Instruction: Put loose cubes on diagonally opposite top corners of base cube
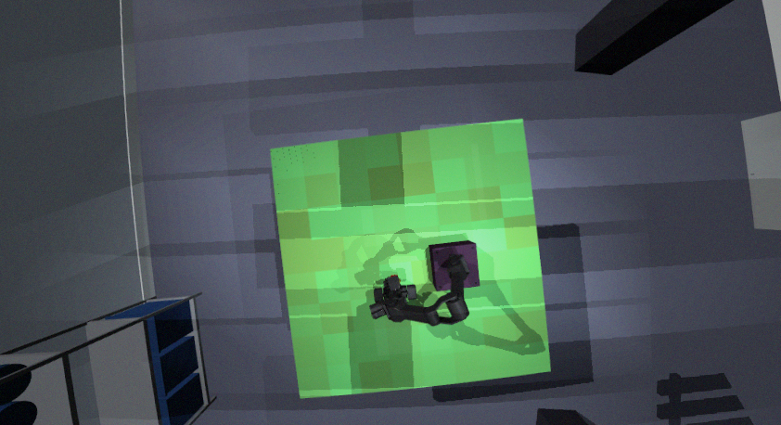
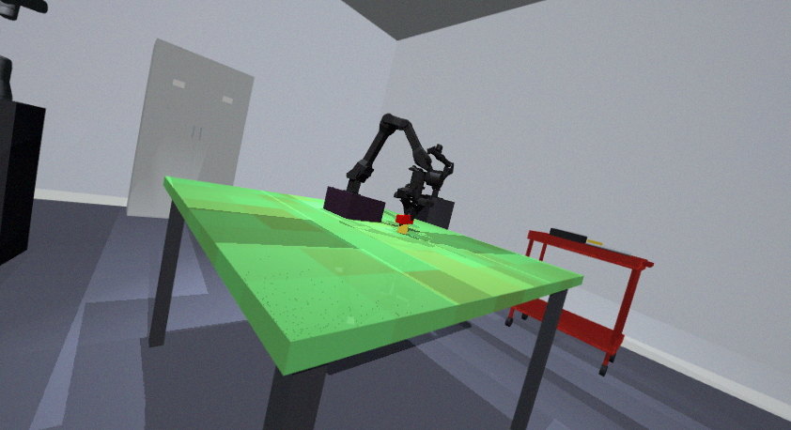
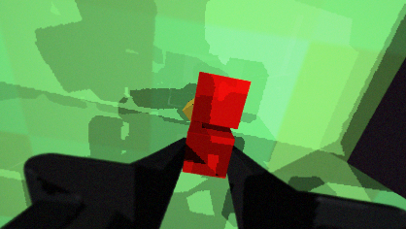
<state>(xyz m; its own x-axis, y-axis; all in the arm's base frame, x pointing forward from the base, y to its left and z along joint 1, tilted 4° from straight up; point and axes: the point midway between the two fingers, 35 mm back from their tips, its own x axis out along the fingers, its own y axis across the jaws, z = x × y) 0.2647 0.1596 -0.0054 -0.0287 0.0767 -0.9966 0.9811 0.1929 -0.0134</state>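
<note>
Now: gripper tip 4 cm above the yellow base cube and 2 cm to the left of it.
</note>
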